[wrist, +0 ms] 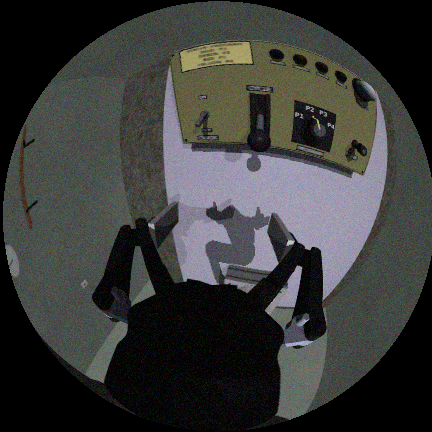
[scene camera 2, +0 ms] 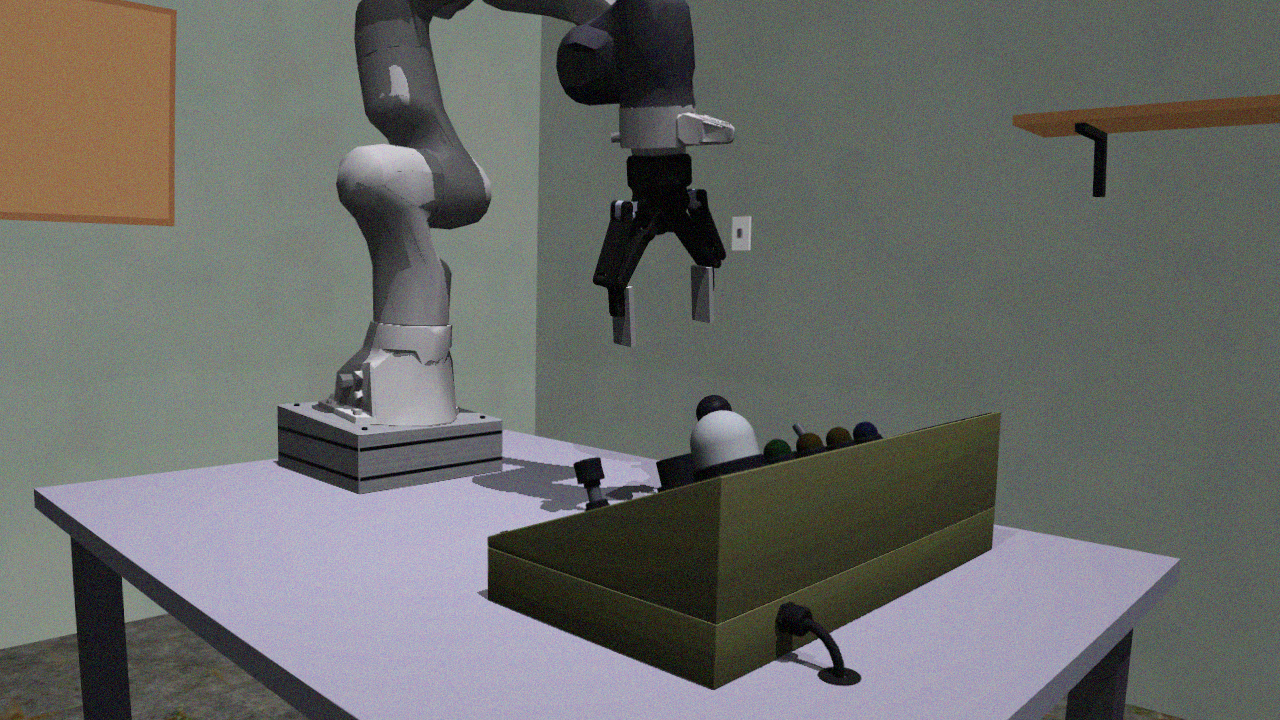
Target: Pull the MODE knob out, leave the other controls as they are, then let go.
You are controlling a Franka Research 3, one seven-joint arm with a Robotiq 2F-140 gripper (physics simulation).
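A control panel (scene camera 2: 850,519) (wrist: 230,110) stands on the table; its labels are too small to read, so I cannot confirm which control is marked MODE. A small black knob on a metal stem (scene camera 2: 588,470) (wrist: 359,147) stands up near the panel's lower right corner in the wrist view. A rotary selector (wrist: 318,130) marked P1 to P4 is beside it. A lever with a black ball (scene camera 2: 713,408) (wrist: 259,141) is at the panel's middle. My gripper (scene camera 2: 663,329) (wrist: 223,216) is open, holds nothing, and hangs above the table, apart from the panel.
A white dome (scene camera 2: 723,440) (wrist: 364,90), several coloured round parts (scene camera 2: 837,437) (wrist: 300,60) and a toggle switch (wrist: 202,118) are on the panel. A black cable (scene camera 2: 828,640) runs from its back to the table (scene camera 2: 295,573) (wrist: 210,175). A wall shelf (scene camera 2: 1154,114) is at the right.
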